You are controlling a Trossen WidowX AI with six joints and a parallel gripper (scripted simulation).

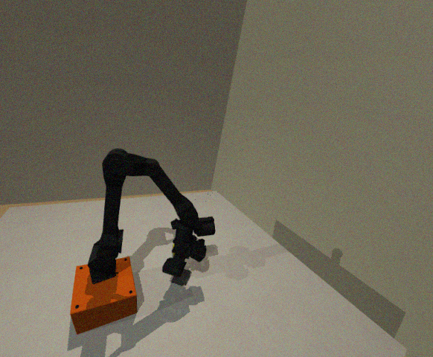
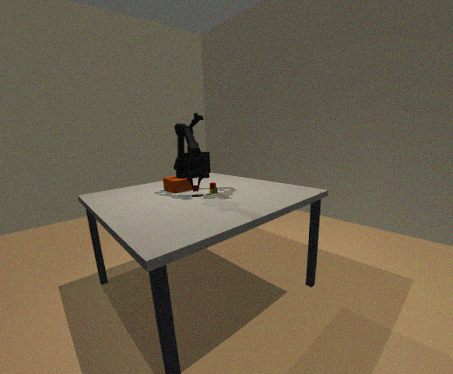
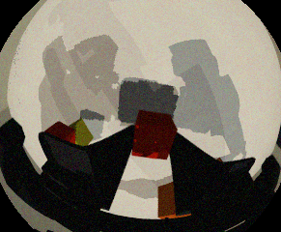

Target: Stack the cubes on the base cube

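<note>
The red cube lies 70 mm ahead of my gripper tip, 100 mm to the left of it and 10 mm above it. Also, from my gripper tip: yellow cube 60 mm ahead, 110 mm to the left, 30 mm below.
</note>
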